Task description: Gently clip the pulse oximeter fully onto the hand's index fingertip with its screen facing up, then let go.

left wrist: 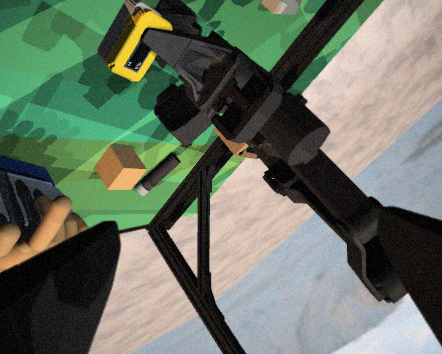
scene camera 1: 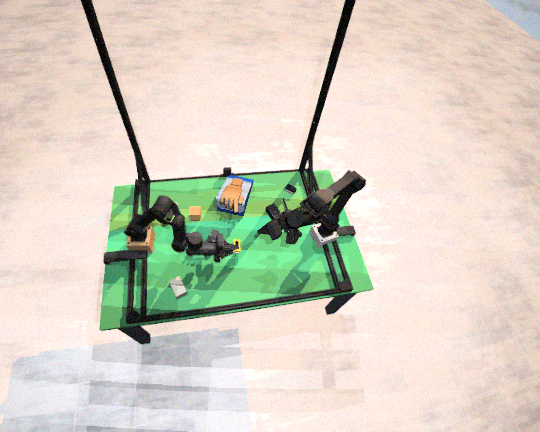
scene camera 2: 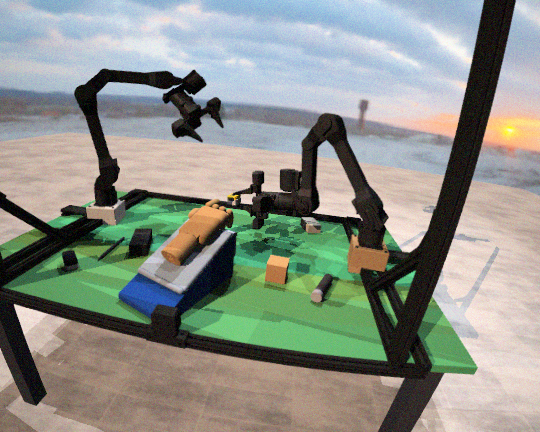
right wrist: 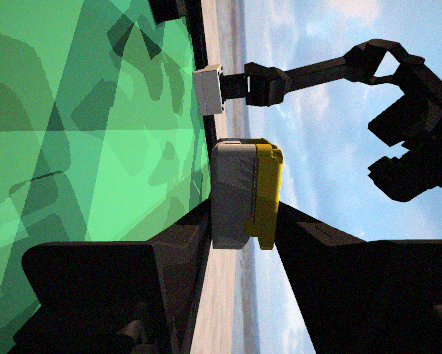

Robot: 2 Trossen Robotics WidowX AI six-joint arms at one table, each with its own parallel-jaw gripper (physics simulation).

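Frame: origin at the left arm's base, x right, y ahead, z up, level; millimetres.
Where they show: left gripper, between the fingertips: (left wrist: 249, 227) (scene camera 1: 262, 228) (scene camera 2: 213, 134); right gripper, between the fingertips: (left wrist: 134, 22) (scene camera 1: 238, 248) (scene camera 2: 233, 198) (right wrist: 240, 205); left arm's base, origin of its link: (scene camera 1: 325, 230) (scene camera 2: 106, 203) (right wrist: 221, 88); right arm's base, origin of its link: (scene camera 1: 139, 235) (scene camera 2: 369, 243).
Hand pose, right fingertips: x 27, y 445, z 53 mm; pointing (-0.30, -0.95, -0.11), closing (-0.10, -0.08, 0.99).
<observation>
Things, the pixels of their top centre, and the offset from my right fingertips.
- oximeter, centre of its top: (right wrist: 279, 191) (left wrist: 145, 54) (scene camera 2: 234, 193) (scene camera 1: 236, 244) dx +14, dy +4, dz +22 mm
- orange block, centre of its top: (left wrist: 127, 179) (scene camera 2: 278, 260) (scene camera 1: 195, 210) dx +297, dy +120, dz -61 mm
- dark cylinder, centre of its top: (left wrist: 161, 179) (scene camera 2: 323, 282) dx +357, dy +226, dz -84 mm
- whitish block, centre of its top: (scene camera 2: 311, 221) (scene camera 1: 177, 286) dx -43, dy +292, dz -81 mm
- black block, centre of its top: (scene camera 2: 140, 236) (scene camera 1: 275, 212) dx +166, dy -262, dz -76 mm
- thin dark stick, centre of its top: (scene camera 2: 111, 246) dx +192, dy -342, dz -102 mm
The oximeter (scene camera 1: 237, 245) (scene camera 2: 233, 199) (left wrist: 137, 45) (right wrist: 232, 195) has a yellow half with a dark screen and a grey half. My right gripper (scene camera 1: 234, 246) (scene camera 2: 237, 197) (right wrist: 240, 205) is shut on it and holds it above the table, yellow screen side up, apart from the hand. The tan hand (scene camera 1: 232, 192) (scene camera 2: 200, 227) (left wrist: 52, 220) lies on a sloped blue and grey wedge (scene camera 2: 207, 270) (left wrist: 30, 170). Which finger is the index is hard to tell. My left gripper (scene camera 1: 263, 220) (scene camera 2: 212, 133) is open and empty, high above the table.
An orange block (scene camera 1: 195, 213) (scene camera 2: 276, 270) (left wrist: 120, 167) and a dark cylinder (scene camera 2: 322, 288) (left wrist: 158, 175) lie beside the wedge. A whitish block (scene camera 1: 178, 287) (scene camera 2: 311, 225) lies near the far edge in scene camera 2. A black block (scene camera 2: 140, 242) and a thin dark stick (scene camera 2: 111, 248) lie left of the wedge.
</observation>
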